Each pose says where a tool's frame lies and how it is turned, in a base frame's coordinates. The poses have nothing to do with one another.
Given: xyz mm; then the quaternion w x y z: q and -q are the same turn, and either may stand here.
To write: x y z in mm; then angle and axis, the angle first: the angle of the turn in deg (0 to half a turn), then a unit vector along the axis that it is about. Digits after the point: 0 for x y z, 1 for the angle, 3 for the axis.
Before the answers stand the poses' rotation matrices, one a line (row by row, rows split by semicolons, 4 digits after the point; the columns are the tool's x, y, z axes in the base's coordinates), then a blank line. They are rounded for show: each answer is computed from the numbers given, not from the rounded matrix.
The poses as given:
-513 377 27 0.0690 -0.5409 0.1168 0.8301
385 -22 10 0.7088 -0.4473 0.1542 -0.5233
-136 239 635 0.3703 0.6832 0.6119 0.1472
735 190 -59 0.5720 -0.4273 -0.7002 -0.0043
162 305 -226 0.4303 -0.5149 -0.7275 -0.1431
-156 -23 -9 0.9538 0.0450 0.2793 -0.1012
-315 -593 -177 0.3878 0.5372 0.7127 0.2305
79 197 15 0.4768 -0.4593 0.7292 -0.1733
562 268 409 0.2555 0.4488 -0.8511 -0.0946
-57 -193 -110 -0.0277 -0.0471 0.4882 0.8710
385 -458 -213 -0.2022 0.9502 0.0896 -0.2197
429 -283 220 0.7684 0.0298 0.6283 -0.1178
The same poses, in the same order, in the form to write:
-0.4054 -0.2409 -0.8818; -0.0118 -0.9632 0.2685; -0.9141 0.1193 0.3876
0.4048 0.6038 0.6867; -0.8797 0.0522 0.4727; 0.2495 -0.7954 0.5523
0.2078 0.7271 0.6543; 0.9451 0.0231 -0.3258; -0.2520 0.6861 -0.6824
0.0195 0.6033 -0.7973; 0.5934 0.6348 0.4948; 0.8046 -0.4828 -0.3456
-0.0995 0.8723 -0.4787; 0.6260 0.4288 0.6513; 0.7734 -0.2349 -0.5887
0.8235 0.2182 0.5237; -0.1679 0.9755 -0.1424; -0.5419 0.0293 0.8399
-0.1221 0.5869 0.8004; 0.9445 0.3166 -0.0881; -0.3051 0.7452 -0.5930
-0.1235 -0.5046 0.8545; -0.8351 0.5181 0.1852; -0.5361 -0.6907 -0.4853
-0.4666 -0.7156 -0.5198; -0.8123 0.5793 -0.0683; 0.3500 0.3904 -0.8515
-0.9940 0.0023 -0.1091; -0.0942 -0.5218 0.8479; -0.0550 0.8531 0.5189
0.8874 0.0814 -0.4537; 0.2591 -0.9022 0.3449; -0.3813 -0.4236 -0.8217
0.1827 0.2185 0.9586; -0.1436 0.9705 -0.1938; -0.9726 -0.1022 0.2087

-513 377 27 172.1 -0.542 0.117 0.832
385 -22 10 89.7 -0.634 0.219 -0.742
-136 239 635 136.5 0.735 0.659 0.158
735 190 -59 110.2 -0.521 -0.854 -0.005
162 305 -226 129.0 -0.570 -0.806 -0.159
-156 -23 -9 35.0 0.150 0.930 -0.337
-315 -593 -177 134.4 0.583 0.773 0.250
79 197 15 123.0 -0.522 0.830 -0.197
562 268 409 150.4 0.464 -0.880 -0.098
-57 -193 -110 176.8 0.047 -0.488 -0.871
385 -458 -213 156.7 -0.970 -0.091 0.224
429 -283 220 79.6 0.047 0.982 -0.184

